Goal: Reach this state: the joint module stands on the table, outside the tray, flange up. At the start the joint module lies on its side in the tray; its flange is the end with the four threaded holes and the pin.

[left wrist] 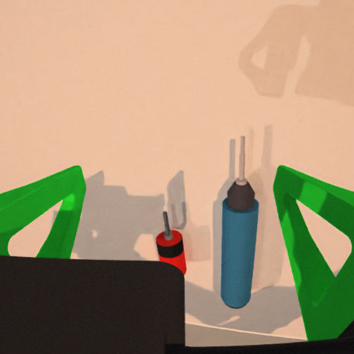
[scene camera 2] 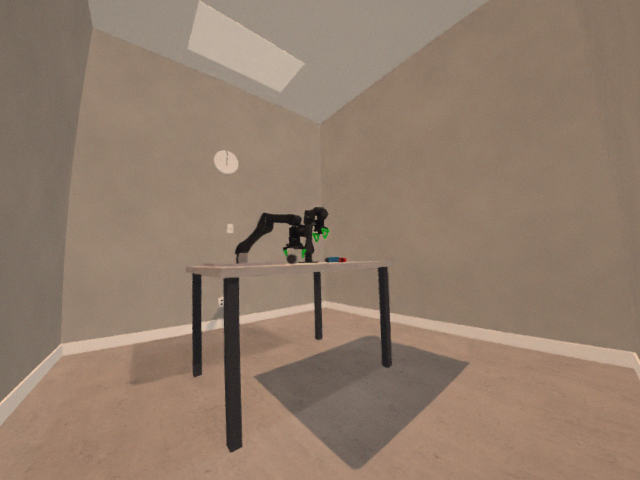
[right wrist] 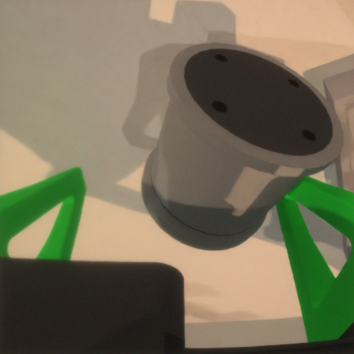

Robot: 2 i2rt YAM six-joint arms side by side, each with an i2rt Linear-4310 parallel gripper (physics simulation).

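Pixels of known places: left gripper, fingertip midpoint: (scene camera 2: 320,240); right gripper, fingertip midpoint: (scene camera 2: 295,259); left arm's base, origin of the base link: (scene camera 2: 308,262).
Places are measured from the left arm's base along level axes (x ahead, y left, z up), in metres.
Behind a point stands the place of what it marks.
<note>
The joint module (scene camera 2: 292,258) @(y -0.536, x 0.412, z 0.036 m) (right wrist: 215,160) appears to lie on its side on the table (scene camera 2: 336,266) @(y -0.447, x 0.687, z -0.018 m) (left wrist: 125,90), outside the tray (right wrist: 342,65). Its dark end with four holes faces the right wrist camera; no pin can be made out on it. Its other end is hidden. The tray shows in part at the right edge of the right wrist view. My right gripper (scene camera 2: 294,256) @(y -0.488, x 0.381, z 0.030 m) (right wrist: 179,177) is open around the module, which covers part of one fingertip. My left gripper (scene camera 2: 321,238) @(y -0.170, x 0.316, z 0.171 m) (left wrist: 179,175) is open and empty, above the tools.
A blue screwdriver (scene camera 2: 333,259) @(y -0.015, x 0.310, z 0.023 m) (left wrist: 239,250) and a red tool (scene camera 2: 342,259) @(y -0.003, x 0.393, z 0.021 m) (left wrist: 171,252) with a black band lie side by side on the table under the left gripper. A table edge runs along the bottom of both wrist views.
</note>
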